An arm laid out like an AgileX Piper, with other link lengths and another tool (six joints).
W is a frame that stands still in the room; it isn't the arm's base.
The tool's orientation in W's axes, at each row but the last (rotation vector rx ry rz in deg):
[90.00, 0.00, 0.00]
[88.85, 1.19, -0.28]
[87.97, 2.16, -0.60]
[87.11, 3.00, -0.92]
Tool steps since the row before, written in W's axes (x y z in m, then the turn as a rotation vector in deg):
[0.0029, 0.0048, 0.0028, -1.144, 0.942, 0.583]
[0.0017, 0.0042, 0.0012, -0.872, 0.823, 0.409]
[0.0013, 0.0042, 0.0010, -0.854, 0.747, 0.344]
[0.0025, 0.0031, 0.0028, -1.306, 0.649, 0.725]
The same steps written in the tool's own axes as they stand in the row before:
[0.0029, 0.0028, -0.0048, -1.144, 0.583, -0.942]
[0.0017, 0.0013, -0.0042, -0.870, 0.411, -0.824]
[0.0013, 0.0012, -0.0041, -0.852, 0.344, -0.750]
[0.0024, 0.0031, -0.0029, -1.322, 0.700, -0.644]

